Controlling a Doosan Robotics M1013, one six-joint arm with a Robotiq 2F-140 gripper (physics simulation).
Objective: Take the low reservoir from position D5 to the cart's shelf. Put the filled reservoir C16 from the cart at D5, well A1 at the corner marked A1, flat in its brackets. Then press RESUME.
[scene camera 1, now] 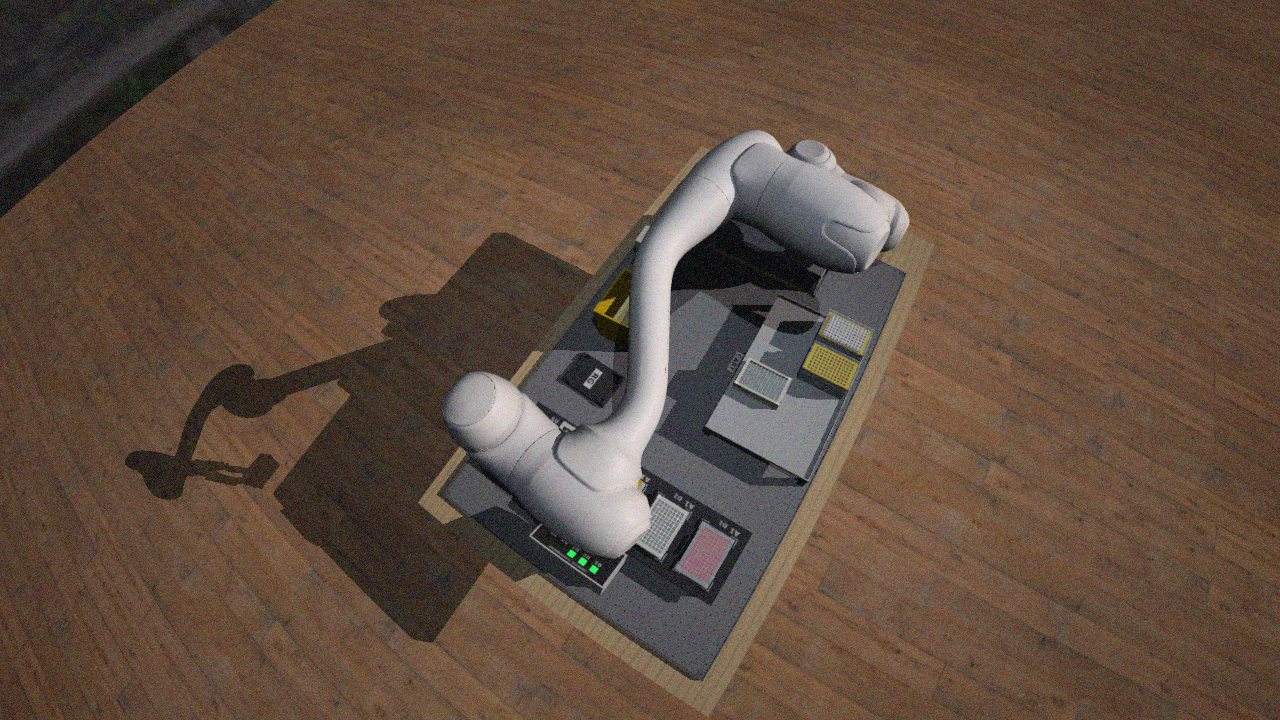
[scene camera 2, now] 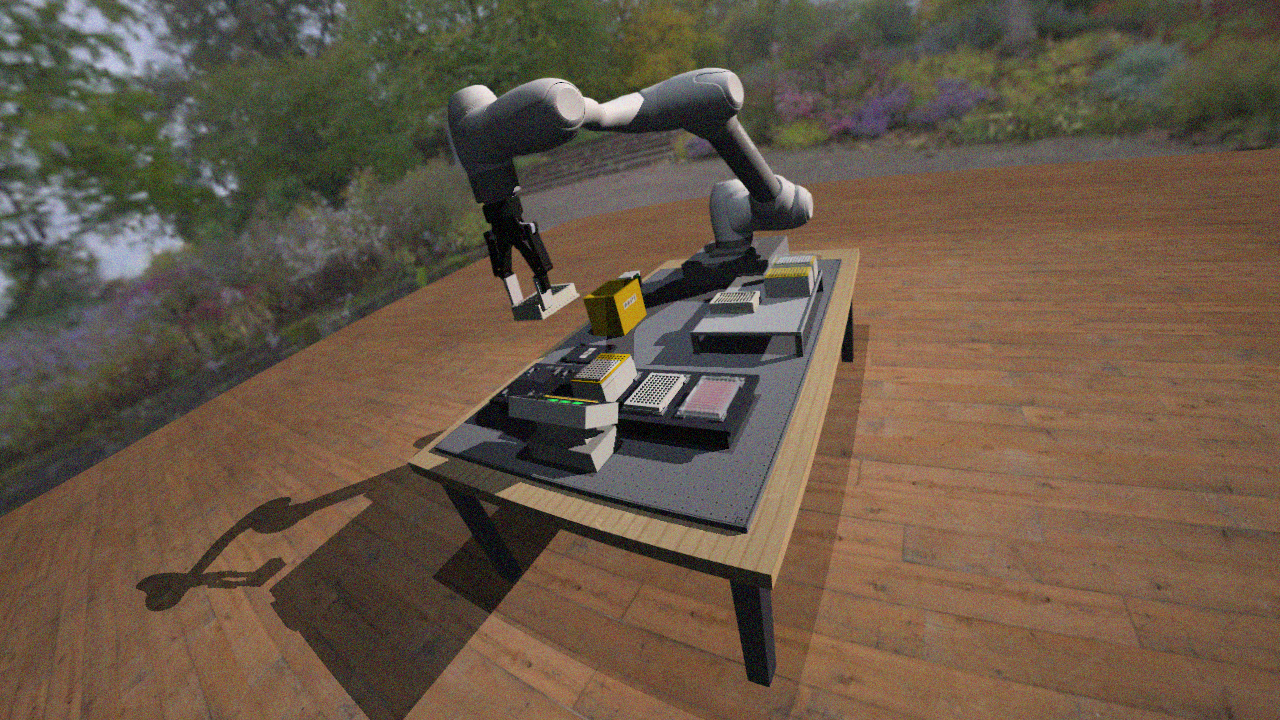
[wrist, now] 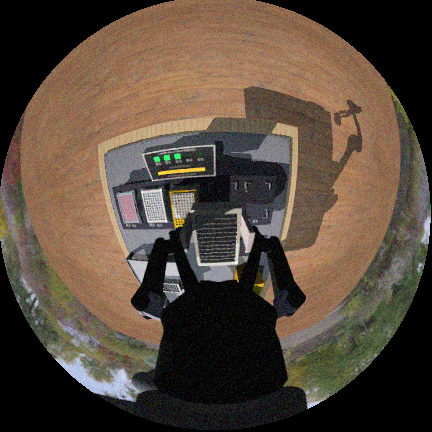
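Where they show: gripper, fingertip midpoint: [scene camera 2: 533, 306] [wrist: 216, 219]; arm's base, link origin: [scene camera 2: 736, 249].
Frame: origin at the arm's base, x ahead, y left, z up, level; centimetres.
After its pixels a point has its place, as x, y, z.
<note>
My gripper [scene camera 2: 528, 297] {101.7, -18.3, 19.8} [wrist: 216, 219] {101.7, -18.3, 19.8} is shut on a white, ribbed low reservoir [scene camera 2: 547, 302] [wrist: 218, 245] {96.2, -18.1, 20.1} and holds it in the air, roughly level, beyond the table's long side. The arm hides both in scene camera 1. The dark D5 position [wrist: 257, 194] {98.2, -33.7, -2.8} shows brackets and no labware in the wrist view. A white reservoir [scene camera 1: 762, 382] {56.7, 11.5, 1.1} [scene camera 2: 735, 301] {58.8, 12.3, 0.9} [wrist: 172, 287] {55.1, 9.7, 0.3}, seemingly C16, rests on the light grey cart [scene camera 1: 750, 428] {68.2, 13.3, -1.9} [scene camera 2: 760, 320] {65.9, 20.0, -2.0}. The status panel [scene camera 1: 554, 548] {115.1, -13.8, 5.9} [scene camera 2: 562, 411] {117.6, -5.7, 5.2} [wrist: 210, 154] {113.2, -18.9, 4.9} has three green lamps and a yellow bar; its lettering is too small to read surely.
A yellow box [scene camera 1: 610, 308] {52.7, -35.2, -1.7} [scene camera 2: 615, 308] {59.5, -25.0, 1.5} [wrist: 250, 280] stands near the held reservoir. A yellow-topped rack [scene camera 2: 605, 370] {100.4, -6.2, 3.6} [wrist: 183, 202] {100.6, -9.1, 3.6}, a white plate [scene camera 1: 663, 526] {99.1, 4.6, -1.5} [scene camera 2: 657, 393] {100.6, 4.7, -1.7} [wrist: 153, 205] {99.8, 3.6, -1.4} and a pink plate [scene camera 1: 705, 555] {100.8, 16.2, -1.5} [scene camera 2: 712, 396] {101.6, 16.8, -1.5} [wrist: 128, 207] {100.8, 15.1, -1.5} occupy deck positions. Yellow-and-white racks [scene camera 1: 832, 365] {46.6, 25.9, 5.2} [scene camera 2: 789, 277] {50.7, 26.5, 4.0} stand behind the cart's reservoir.
</note>
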